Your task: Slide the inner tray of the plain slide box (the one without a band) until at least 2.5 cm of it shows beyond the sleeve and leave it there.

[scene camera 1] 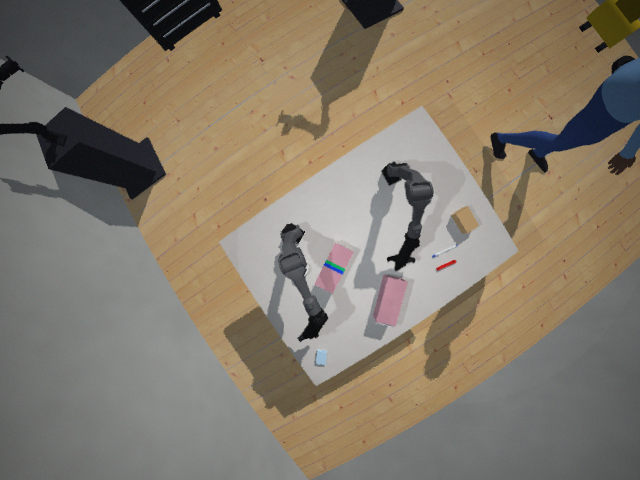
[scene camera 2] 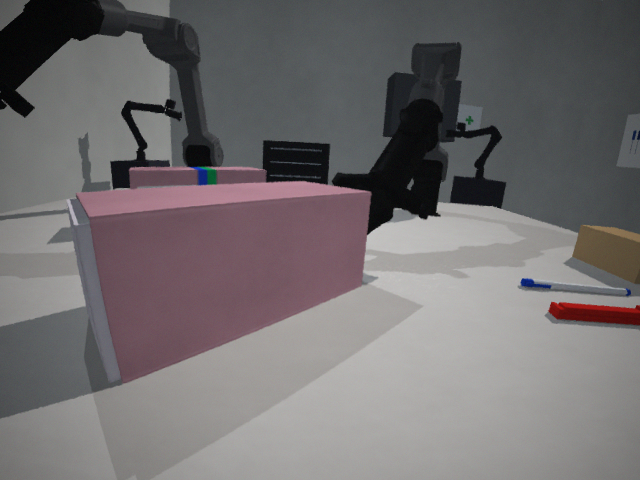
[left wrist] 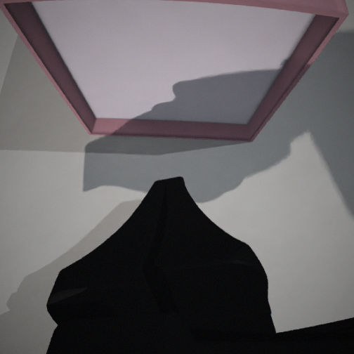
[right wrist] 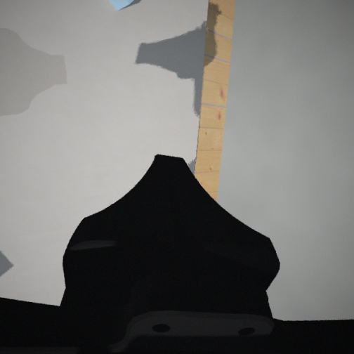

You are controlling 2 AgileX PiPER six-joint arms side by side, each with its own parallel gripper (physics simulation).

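The plain pink slide box [scene camera 1: 391, 300] [scene camera 2: 232, 253] lies near the table's front edge. Its white inner tray [scene camera 2: 93, 294] stands out as a thin strip at the left end in scene camera 2. At the other end, in the left wrist view, the tray's end face [left wrist: 150, 65] sits recessed inside the pink sleeve rim [left wrist: 172, 129]. My left gripper [scene camera 1: 397, 268] [left wrist: 172, 195] is shut and empty, a short way from this recessed end; its tips are hidden in scene camera 2. My right gripper [scene camera 1: 300, 339] [right wrist: 166, 173] is shut and empty over the table's left side.
A pink box with blue and green bands [scene camera 1: 340, 254] [scene camera 2: 160, 177] lies beside the right arm. A light blue block [scene camera 1: 321, 357] [right wrist: 120, 4] lies near the front corner. A tan block [scene camera 1: 465, 220] [scene camera 2: 610, 249], a pen [scene camera 1: 444, 251] [scene camera 2: 584, 287] and a red object [scene camera 1: 445, 265] [scene camera 2: 594, 313] lie at the right.
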